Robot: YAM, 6 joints.
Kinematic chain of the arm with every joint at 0, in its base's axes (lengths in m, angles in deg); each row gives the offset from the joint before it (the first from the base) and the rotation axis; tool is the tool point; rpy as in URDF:
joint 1: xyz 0 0 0.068 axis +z
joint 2: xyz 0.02 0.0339 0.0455 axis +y
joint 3: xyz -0.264 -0.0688 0 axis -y
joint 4: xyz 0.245 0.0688 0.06 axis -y
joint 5: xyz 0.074 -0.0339 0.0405 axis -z
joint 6: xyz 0.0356 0 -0.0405 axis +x
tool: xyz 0 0 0 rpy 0 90 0
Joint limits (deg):
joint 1: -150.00..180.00
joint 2: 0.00..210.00
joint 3: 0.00..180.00
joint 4: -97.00..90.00
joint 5: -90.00..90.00
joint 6: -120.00..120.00
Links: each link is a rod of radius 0.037 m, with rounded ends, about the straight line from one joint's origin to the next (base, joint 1, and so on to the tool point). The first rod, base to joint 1, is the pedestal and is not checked.
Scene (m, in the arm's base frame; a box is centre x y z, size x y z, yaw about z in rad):
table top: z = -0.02
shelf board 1: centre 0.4 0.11 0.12 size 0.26 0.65 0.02 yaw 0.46
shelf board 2: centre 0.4 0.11 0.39 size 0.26 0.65 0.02 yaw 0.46
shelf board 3: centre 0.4 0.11 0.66 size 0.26 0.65 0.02 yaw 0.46
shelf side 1: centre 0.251 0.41 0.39 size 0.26 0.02 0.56 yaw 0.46
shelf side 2: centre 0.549 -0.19 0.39 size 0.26 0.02 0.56 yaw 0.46
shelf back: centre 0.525 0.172 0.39 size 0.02 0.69 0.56 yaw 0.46
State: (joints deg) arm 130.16 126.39 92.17 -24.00 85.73 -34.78
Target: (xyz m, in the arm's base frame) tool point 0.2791 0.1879 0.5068
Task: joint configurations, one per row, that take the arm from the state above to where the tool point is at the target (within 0.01 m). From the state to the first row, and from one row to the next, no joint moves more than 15 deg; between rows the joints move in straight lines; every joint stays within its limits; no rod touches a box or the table.
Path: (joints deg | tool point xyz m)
1: 119.48 117.36 94.27 -22.38 87.15 -40.85 | -0.1872 0.4035 0.2531
2: 108.80 108.33 96.37 -20.76 88.58 -46.91 | -0.1011 0.4073 0.3316
3: 98.12 99.30 98.47 -19.14 90.00 -52.98 | -0.0182 0.3793 0.4052
4: 86.36 91.12 96.88 -22.45 90.00 -48.43 | 0.0567 0.3309 0.4405
5: 74.60 82.94 95.30 -25.76 90.00 -43.88 | 0.1103 0.2663 0.4694
6: 62.83 74.76 93.72 -29.07 90.00 -39.33 | 0.1393 0.1934 0.4916
7: 51.07 66.58 92.14 -32.38 90.00 -34.78 | 0.1431 0.1205 0.5068
8: 45.54 80.95 102.72 -26.03 88.69 -34.78 | 0.2064 0.1595 0.5152
9: 40.02 95.31 113.29 -19.67 87.38 -34.78 | 0.2791 0.1879 0.5068

